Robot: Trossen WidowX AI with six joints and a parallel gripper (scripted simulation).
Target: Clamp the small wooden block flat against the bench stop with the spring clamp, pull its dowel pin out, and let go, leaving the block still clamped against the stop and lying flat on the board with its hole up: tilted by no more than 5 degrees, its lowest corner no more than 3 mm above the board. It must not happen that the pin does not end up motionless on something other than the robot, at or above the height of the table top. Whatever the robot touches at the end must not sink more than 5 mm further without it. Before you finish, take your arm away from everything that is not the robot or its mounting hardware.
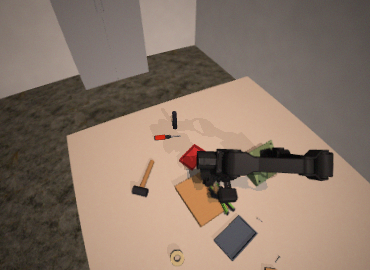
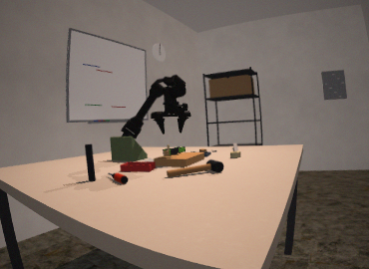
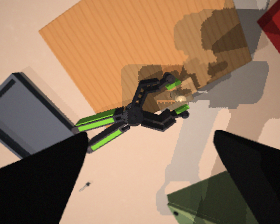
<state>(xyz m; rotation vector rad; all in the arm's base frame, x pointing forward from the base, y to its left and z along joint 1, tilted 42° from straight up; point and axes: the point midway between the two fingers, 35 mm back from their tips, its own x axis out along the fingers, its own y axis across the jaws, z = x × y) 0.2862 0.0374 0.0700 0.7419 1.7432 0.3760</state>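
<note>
Right now my hand is 110 mm above the dowel pin and 30 mm to the left of it. Round my hand: blue-grey tray: 180 mm to the left, 160 mm below, 10 mm behind; then wooden board: 150 mm below, 60 mm ahead, 20 mm to the right; then wooden block: 120 mm below, 40 mm to the right.
</note>
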